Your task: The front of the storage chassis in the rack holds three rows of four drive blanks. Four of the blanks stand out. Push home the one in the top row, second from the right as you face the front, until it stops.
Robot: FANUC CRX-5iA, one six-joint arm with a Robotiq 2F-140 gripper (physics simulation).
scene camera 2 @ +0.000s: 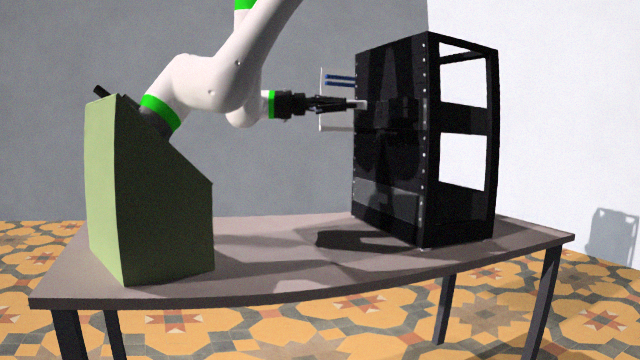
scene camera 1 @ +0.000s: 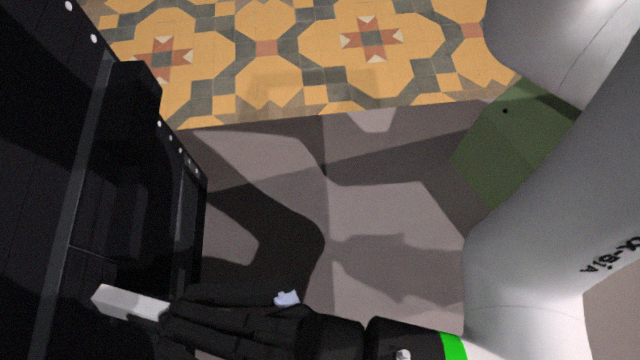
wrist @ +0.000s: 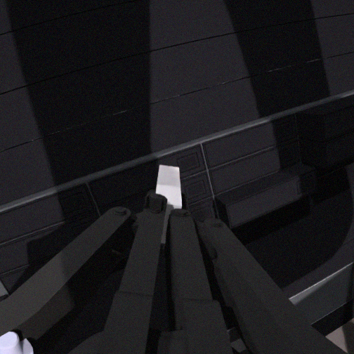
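Pixels of known places: gripper, between the fingertips: point(scene camera 2: 366, 105) point(scene camera 1: 101, 298); arm's base, origin of its link: point(scene camera 2: 141, 139).
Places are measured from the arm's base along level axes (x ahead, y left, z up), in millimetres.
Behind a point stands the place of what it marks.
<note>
My gripper point(scene camera 1: 131, 302) point(scene camera 2: 357, 104) {x 679, y 262, z 110 mm} point(wrist: 166, 181) is shut, its pale tips pointing at the chassis front. In the wrist view the tips overlap the second column from the left, near the top rows. Whether they touch it cannot be told. The top-row blank second from the right point(wrist: 245, 142) looks about level with the chassis front, right of the tips. A dark block point(scene camera 1: 135, 100) {x 686, y 54, z 122 mm} point(wrist: 327, 125) stands out at the top right corner. Another blank point(wrist: 265, 197) stands out lower in the second column from the right. The fingers and shadow hide the lower left part.
The black rack point(scene camera 1: 30, 100) {x 733, y 106, z 195 mm} point(scene camera 2: 425, 150) {x 740, y -20, z -18 mm} stands on the table point(scene camera 2: 280, 295) {x 309, y -230, z -303 mm}. A lip point(scene camera 1: 62, 230) {x 723, y 203, z 125 mm} point(wrist: 230, 134) runs just above the chassis front. A pale panel with blue bars point(scene camera 2: 336, 120) juts out beyond the rack. The green robot base point(scene camera 1: 505, 145) {x 147, y -18, z -116 mm} point(scene camera 2: 160, 220) {x 66, y -152, z -164 mm} stands opposite.
</note>
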